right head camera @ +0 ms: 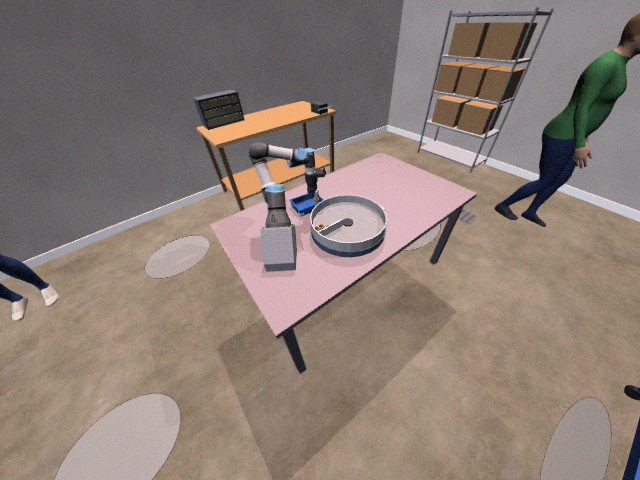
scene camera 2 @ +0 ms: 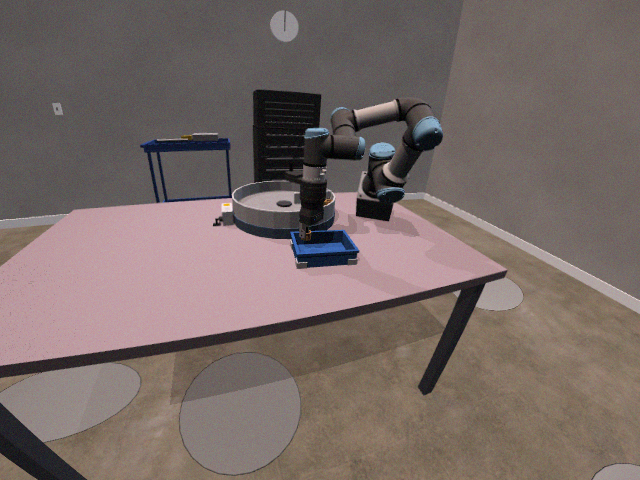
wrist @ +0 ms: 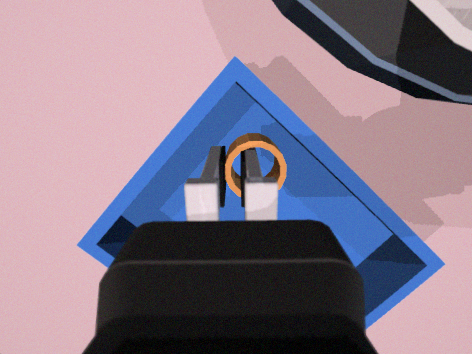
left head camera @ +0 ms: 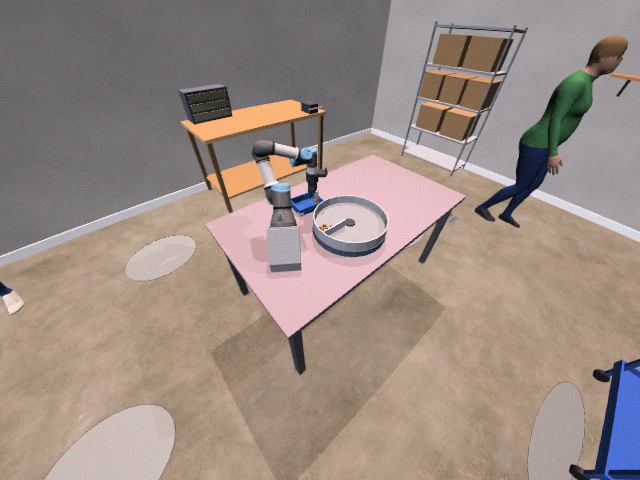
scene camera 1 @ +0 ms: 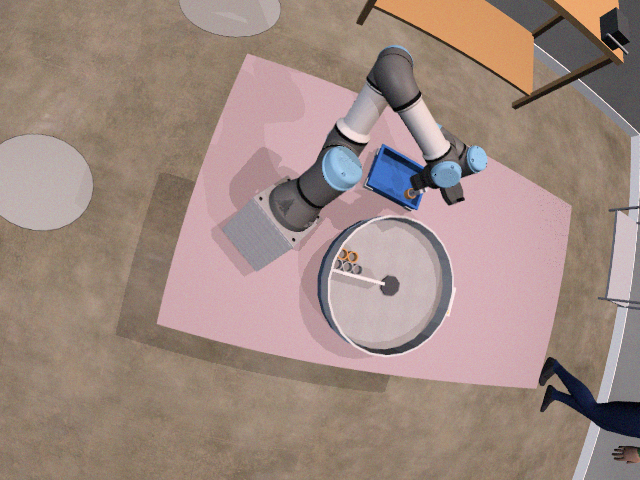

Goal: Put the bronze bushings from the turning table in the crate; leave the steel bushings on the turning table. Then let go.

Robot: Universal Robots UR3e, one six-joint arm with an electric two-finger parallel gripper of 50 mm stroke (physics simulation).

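Places are measured from the arm's base along level axes (x ahead, y left, z up), in millimetres.
Pixels of known places: gripper, fingertip midpoint: (right head camera: 317,199) (scene camera 2: 303,236) (wrist: 233,164) (left head camera: 316,199) (scene camera 1: 412,192); arm's base, origin of the base link: (right head camera: 278,226) (left head camera: 283,226) (scene camera 1: 290,208).
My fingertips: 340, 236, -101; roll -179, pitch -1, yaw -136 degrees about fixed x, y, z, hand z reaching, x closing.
For each thing: its middle in the pictures, then the offset to it from my fingertips, as dx, dy, dz. "*": a spot on its surface instead.
- bronze bushing, body centre: (wrist: 254,165) (scene camera 2: 306,235) (scene camera 1: 409,193) -8, -8, +1
- blue crate, body centre: (wrist: 262,237) (scene camera 2: 322,247) (scene camera 1: 397,178) (left head camera: 306,203) (right head camera: 307,203) -57, +30, -27
- rightmost steel bushing, body centre: (scene camera 1: 356,269) -87, -299, +13
- pale bar, surface spot: (scene camera 1: 361,277) * -79, -317, +50
- small device, surface spot: (scene camera 2: 226,212) * +265, -222, +2
My gripper (scene camera 1: 416,191) (scene camera 2: 305,233) (wrist: 233,164) points down, shut on the near wall of a bronze bushing (scene camera 1: 408,194) (scene camera 2: 308,236) (wrist: 283,167), one finger inside the ring. It holds the bushing over one end of the blue crate (scene camera 1: 385,173) (scene camera 2: 325,258) (wrist: 167,150), about at rim height in scene camera 2. On the turning table (scene camera 1: 392,325) (scene camera 2: 266,218), scene camera 1 shows two bronze bushings, one of them (scene camera 1: 356,257) beside three steel bushings, the rightmost steel bushing (scene camera 1: 360,269) nearest the hub. My gripper's body hides part of the crate in the wrist view.
A pale bar (scene camera 1: 361,277) runs from the turning table's wall to its dark hub (scene camera 1: 389,285), next to the steel bushings. The turning table's raised wall stands close beside the crate. A small device (scene camera 2: 226,212) is at the turning table's side. A person (left head camera: 560,113) is beyond the pink table.
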